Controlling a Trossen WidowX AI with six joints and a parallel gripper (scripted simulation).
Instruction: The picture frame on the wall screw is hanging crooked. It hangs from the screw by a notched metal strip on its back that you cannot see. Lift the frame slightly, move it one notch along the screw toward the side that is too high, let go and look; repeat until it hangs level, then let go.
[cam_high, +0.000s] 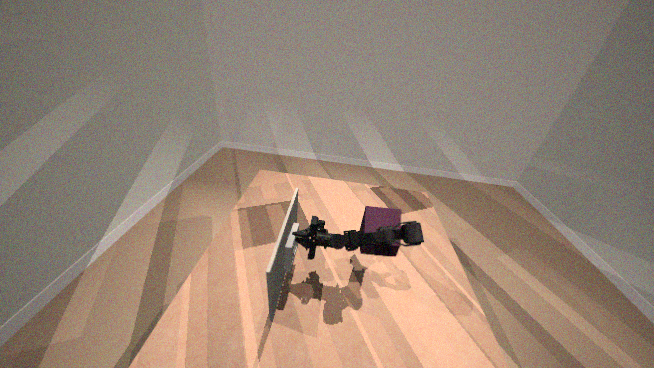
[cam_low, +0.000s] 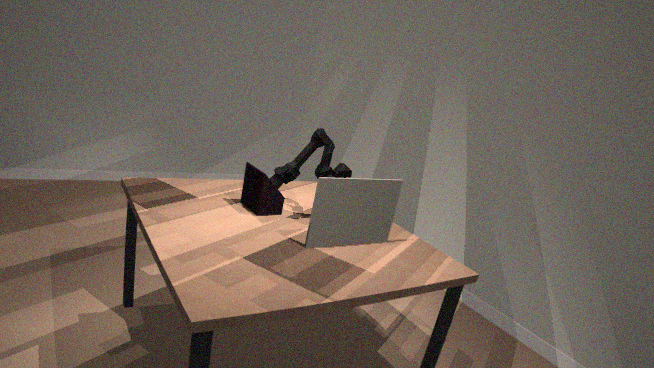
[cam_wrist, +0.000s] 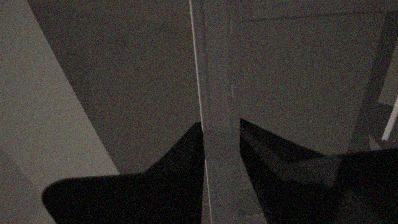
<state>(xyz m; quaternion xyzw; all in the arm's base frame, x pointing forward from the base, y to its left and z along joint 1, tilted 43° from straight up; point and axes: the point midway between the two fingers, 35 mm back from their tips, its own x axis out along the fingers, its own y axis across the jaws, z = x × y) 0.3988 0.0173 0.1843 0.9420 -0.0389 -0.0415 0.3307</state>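
Now: the picture frame 1 cm ahead of my gripper tip, 1 cm to the left of it and 5 cm below it. The rest, counted from my gripper tip: grey wall panel: 2 cm ahead, 1 cm to the left, 7 cm below.
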